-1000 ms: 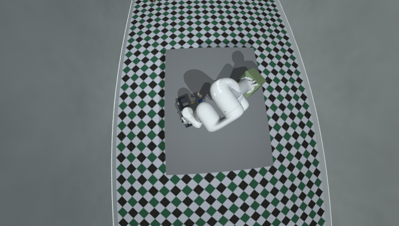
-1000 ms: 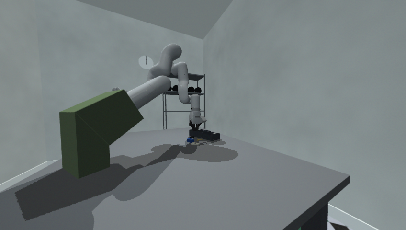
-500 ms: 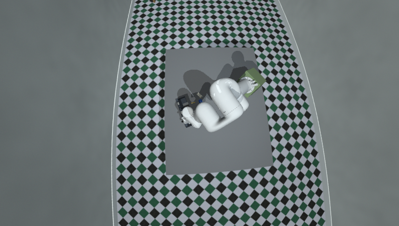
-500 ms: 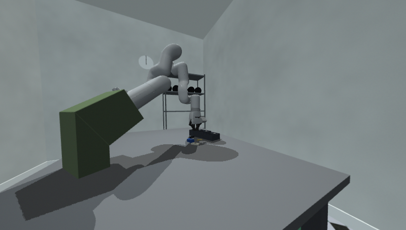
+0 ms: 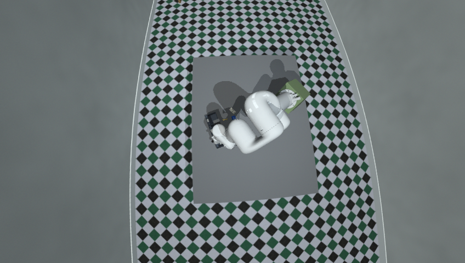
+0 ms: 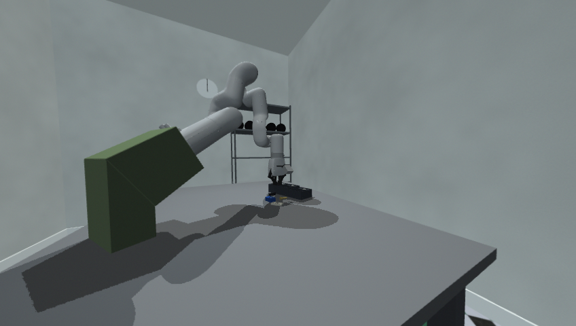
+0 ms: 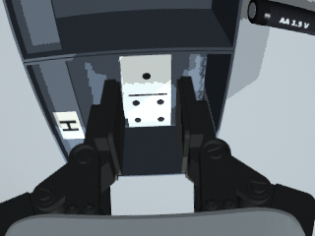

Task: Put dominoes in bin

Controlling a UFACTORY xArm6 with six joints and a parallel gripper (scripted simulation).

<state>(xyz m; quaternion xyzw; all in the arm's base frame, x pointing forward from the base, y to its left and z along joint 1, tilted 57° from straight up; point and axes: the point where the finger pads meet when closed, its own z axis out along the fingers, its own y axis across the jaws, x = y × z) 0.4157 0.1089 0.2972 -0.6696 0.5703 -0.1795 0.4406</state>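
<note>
The white domino is 3 cm below my hand. Also, from my hand: black battery 5 cm behind, 7 cm to the right, 4 cm below; then yellow bolt 2 cm behind, 16 cm to the right, 4 cm below; then dark bin tray 4 cm ahead, 7 cm to the right, 2 cm below.
</note>
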